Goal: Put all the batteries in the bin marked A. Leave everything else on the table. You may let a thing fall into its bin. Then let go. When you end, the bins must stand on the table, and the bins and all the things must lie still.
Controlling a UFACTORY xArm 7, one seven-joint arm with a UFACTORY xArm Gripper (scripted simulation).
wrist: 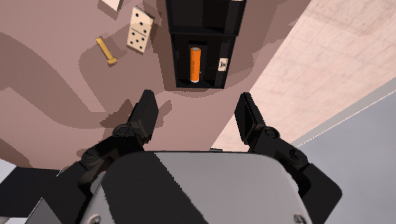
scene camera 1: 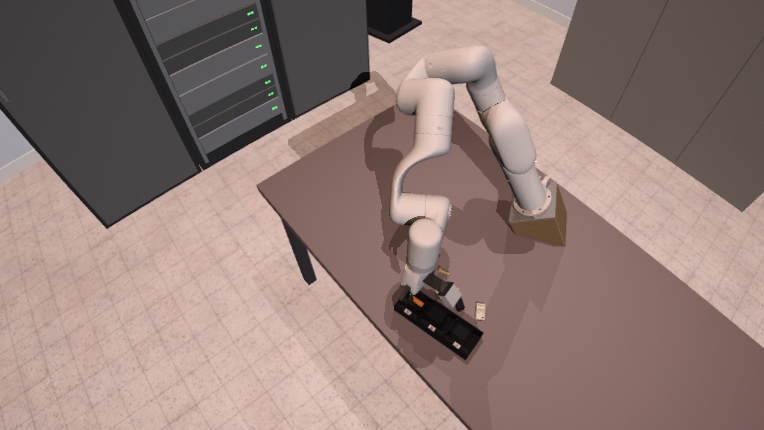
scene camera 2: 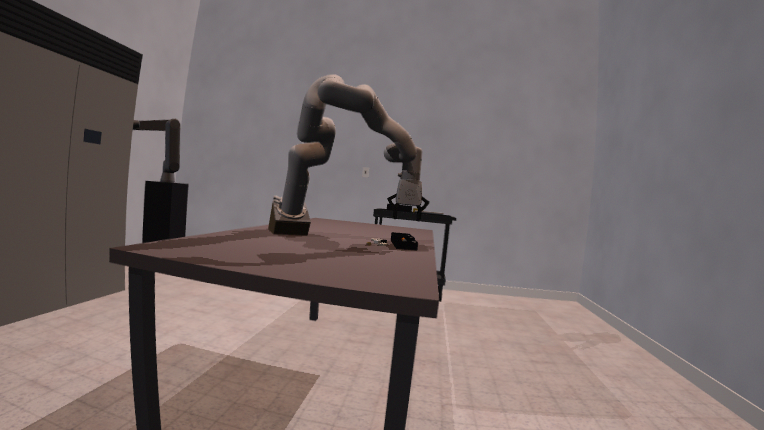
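Through scene camera 1 I see my gripper (scene camera 1: 417, 289) together with a bin (scene camera 1: 436, 315). Scene camera 2 gives me my gripper (scene camera 2: 406, 220). And in the wrist view, there is my gripper (wrist: 197, 101) once more.
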